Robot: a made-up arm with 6 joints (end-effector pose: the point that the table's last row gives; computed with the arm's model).
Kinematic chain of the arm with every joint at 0, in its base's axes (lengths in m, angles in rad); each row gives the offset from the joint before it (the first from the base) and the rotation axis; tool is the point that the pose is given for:
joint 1: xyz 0 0 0.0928 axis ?
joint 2: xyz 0 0.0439 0 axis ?
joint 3: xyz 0 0 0.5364 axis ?
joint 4: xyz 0 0 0.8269 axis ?
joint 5: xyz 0 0 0 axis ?
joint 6: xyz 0 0 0.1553 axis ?
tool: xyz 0 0 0
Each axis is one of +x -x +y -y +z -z.
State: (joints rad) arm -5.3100 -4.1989 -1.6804 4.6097 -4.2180 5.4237
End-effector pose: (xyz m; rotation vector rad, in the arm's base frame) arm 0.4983 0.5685 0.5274 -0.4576 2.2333 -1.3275
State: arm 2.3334 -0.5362 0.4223 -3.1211 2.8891 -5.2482
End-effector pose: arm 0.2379 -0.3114 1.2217 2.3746 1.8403 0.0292
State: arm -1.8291 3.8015 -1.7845 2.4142 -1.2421 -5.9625
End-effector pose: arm -0.1580 -0.3874 -0.8085 1.5693 -2.1123 -0.7412
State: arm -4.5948 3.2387 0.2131 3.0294 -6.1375 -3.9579
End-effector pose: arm -0.0074 -0.3332 -1.3817 2.8782 -0.7768 0.0693
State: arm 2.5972 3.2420 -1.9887 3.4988 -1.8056 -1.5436
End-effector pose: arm -0.6845 0.3014 -0.3285 1.4607 -2.3887 0.1444
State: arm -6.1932 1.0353 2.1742 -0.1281 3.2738 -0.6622
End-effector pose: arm 0.4300 0.0855 -0.3063 -0.0778 0.1857 -0.4421
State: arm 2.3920 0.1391 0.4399 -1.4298 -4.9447 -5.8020
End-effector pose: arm -0.3409 0.4618 1.3344 -0.8241 1.2556 0.7882
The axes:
joint 1: +z
joint 2: +y
joint 3: +y
joint 4: +z
joint 5: +y
joint 6: +z

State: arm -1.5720 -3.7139 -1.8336 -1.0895 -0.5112 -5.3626
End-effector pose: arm 0.1101 -0.9104 0.3789 -0.0128 0.7150 -1.5110
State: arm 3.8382 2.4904 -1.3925 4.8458 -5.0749 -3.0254
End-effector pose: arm -0.9226 -0.6413 0.0507 0.3852 -1.5914 -1.1483
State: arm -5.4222 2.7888 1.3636 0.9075 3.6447 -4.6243
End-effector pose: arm -0.2333 -0.2947 -0.8166 0.3202 1.4154 1.1394
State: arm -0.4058 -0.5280 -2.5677 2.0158 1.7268 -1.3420
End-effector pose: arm -0.1495 0.2627 -0.2488 0.9727 1.5386 1.9976
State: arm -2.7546 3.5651 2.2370 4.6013 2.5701 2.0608
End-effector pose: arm 0.4952 0.2446 0.2167 -0.4418 -2.4558 -0.3857
